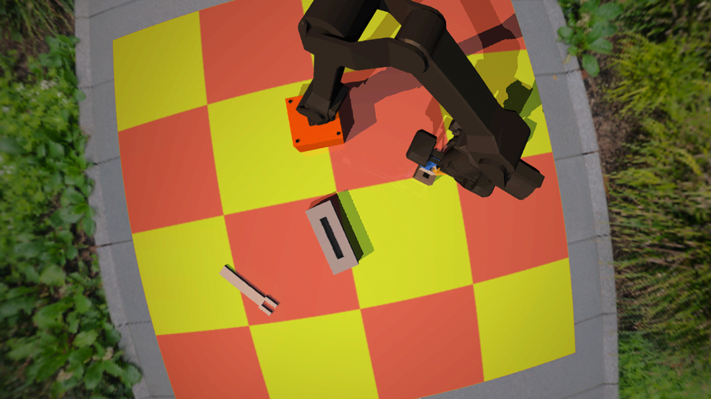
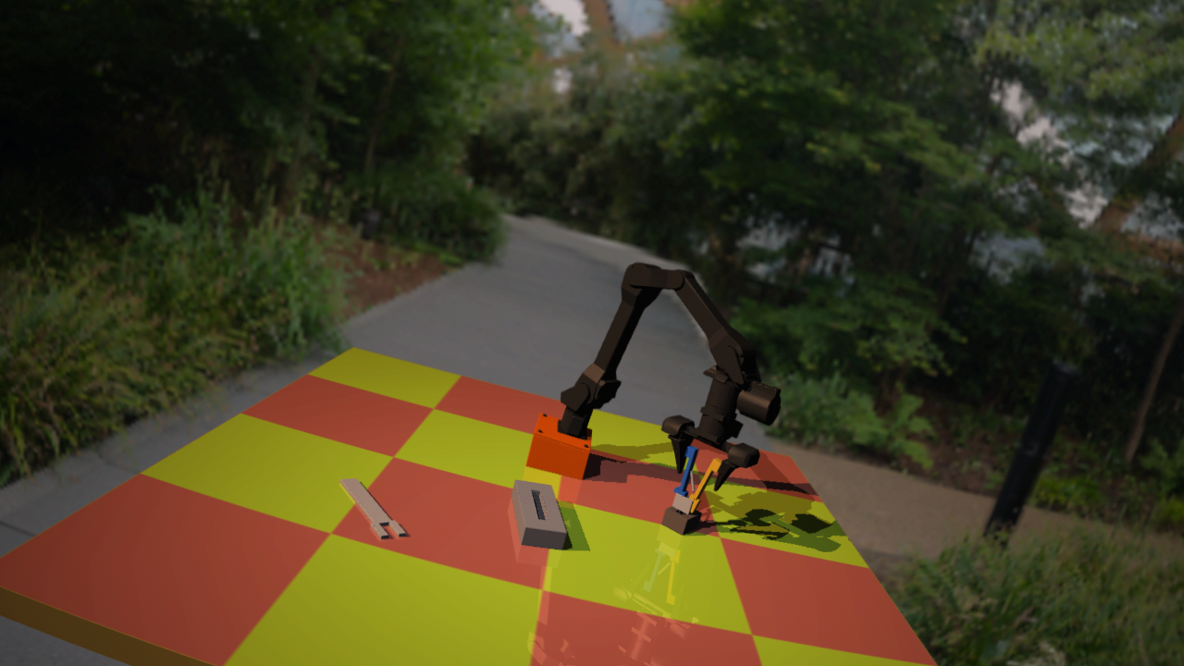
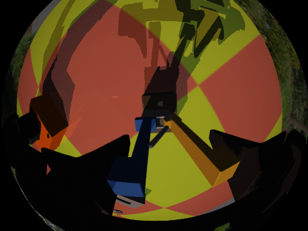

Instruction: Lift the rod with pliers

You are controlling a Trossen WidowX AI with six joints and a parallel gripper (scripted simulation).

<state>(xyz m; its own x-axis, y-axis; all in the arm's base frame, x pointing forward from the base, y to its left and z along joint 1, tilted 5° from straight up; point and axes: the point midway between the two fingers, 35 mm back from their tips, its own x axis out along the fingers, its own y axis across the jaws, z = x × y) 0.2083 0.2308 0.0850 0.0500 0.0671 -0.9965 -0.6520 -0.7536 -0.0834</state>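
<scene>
The yellow handle is 10 mm to the left of my gripper tip and 10 mm ahead of it. From my gripper tip the other things lie so: holster: 90 mm below, 10 mm to the right, 10 mm behind; thin grey rod: 290 mm to the right, 100 mm ahead, 90 mm below; grey channel block: 290 mm to the right, 100 mm ahead, 80 mm below.
</scene>
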